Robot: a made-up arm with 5 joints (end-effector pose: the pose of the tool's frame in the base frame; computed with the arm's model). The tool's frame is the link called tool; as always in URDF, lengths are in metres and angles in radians.
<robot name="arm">
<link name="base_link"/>
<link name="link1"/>
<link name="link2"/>
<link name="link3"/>
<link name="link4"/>
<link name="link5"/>
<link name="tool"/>
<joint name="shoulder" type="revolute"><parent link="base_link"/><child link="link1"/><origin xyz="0 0 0.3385" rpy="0 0 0"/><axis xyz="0 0 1"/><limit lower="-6.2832" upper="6.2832" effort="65" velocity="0.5"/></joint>
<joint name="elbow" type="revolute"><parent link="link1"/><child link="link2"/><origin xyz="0 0 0" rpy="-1.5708 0 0"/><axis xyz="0 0 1"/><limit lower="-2.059" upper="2.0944" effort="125" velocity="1.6"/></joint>
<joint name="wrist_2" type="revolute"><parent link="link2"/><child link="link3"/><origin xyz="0.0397 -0.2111 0" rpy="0 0 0"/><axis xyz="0 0 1"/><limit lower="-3.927" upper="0.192" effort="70" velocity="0.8"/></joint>
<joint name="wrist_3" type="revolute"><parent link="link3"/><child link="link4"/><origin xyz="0.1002 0.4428 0" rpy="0 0 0"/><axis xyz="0 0 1"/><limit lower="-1.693" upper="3.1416" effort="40" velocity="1.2"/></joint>
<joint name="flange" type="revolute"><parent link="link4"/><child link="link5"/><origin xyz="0.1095 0.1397 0" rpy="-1.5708 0 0"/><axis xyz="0 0 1"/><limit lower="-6.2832" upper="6.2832" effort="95" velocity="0.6"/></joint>
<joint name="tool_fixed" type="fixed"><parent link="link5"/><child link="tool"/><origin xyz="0 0 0" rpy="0 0 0"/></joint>
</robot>
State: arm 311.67 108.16 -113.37 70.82 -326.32
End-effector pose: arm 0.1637 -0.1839 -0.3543 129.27 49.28 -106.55
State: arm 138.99 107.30 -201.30 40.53 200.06
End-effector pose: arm -0.6051 0.5262 0.3735 155.15 49.01 -72.54
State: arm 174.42 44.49 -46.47 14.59 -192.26
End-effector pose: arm -0.3663 0.0358 -0.1380 177.28 -12.32 6.97
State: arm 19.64 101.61 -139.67 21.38 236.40
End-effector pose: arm 0.6552 0.2338 -0.1321 165.99 9.14 142.11
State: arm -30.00 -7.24 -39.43 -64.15 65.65
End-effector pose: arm 0.4289 -0.2476 0.4740 -67.34 -22.67 -129.14
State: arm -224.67 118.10 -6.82 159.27 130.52
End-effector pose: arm 0.1001 -0.0989 0.3795 -90.72 40.52 44.86
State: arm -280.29 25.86 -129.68 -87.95 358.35
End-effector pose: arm 0.0711 0.3917 0.8286 -0.34 11.77 -101.98
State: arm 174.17 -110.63 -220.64 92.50 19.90
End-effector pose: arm 0.5101 -0.0521 -0.1564 29.31 53.52 29.09
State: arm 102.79 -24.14 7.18 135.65 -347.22
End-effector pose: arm 0.0000 -0.0002 0.1241 22.01 58.81 -51.92
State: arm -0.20 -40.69 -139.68 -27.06 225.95
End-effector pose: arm -0.3721 0.0013 1.0401 -20.46 -18.68 49.15
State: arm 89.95 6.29 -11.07 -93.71 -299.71
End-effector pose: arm 0.0003 0.3213 0.2400 -80.25 -29.35 -4.87
